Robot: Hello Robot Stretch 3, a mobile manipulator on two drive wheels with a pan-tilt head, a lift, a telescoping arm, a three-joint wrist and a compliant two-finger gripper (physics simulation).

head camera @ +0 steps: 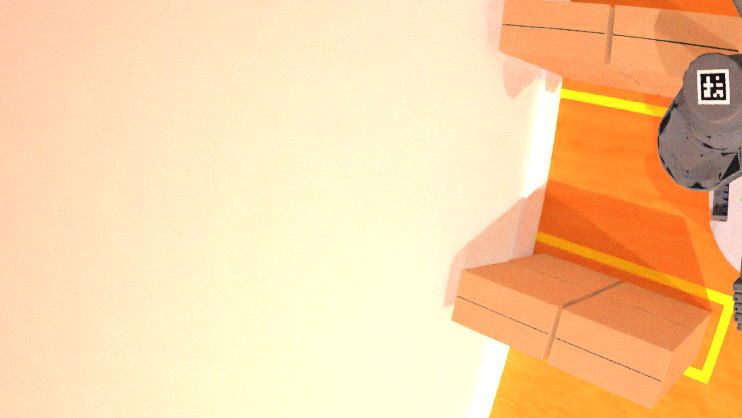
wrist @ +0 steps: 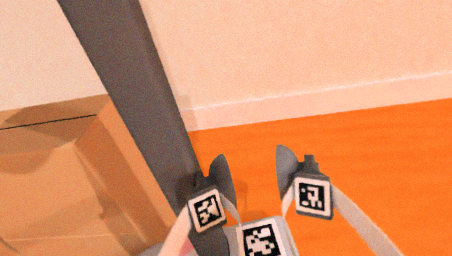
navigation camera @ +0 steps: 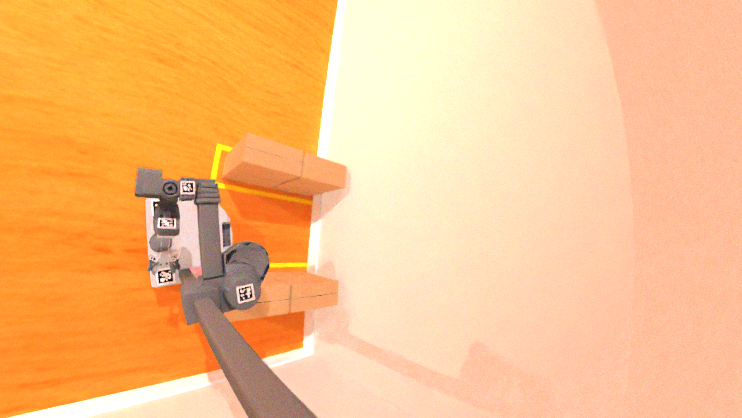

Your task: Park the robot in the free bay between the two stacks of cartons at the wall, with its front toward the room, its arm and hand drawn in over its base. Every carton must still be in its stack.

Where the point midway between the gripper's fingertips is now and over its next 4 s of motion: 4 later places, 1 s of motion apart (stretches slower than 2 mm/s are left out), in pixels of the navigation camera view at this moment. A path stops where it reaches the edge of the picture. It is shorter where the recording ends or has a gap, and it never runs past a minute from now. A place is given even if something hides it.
My gripper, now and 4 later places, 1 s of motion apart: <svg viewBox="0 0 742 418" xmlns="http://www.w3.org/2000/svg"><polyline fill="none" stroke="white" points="163,273 182,270 215,265 244,261 269,256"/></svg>
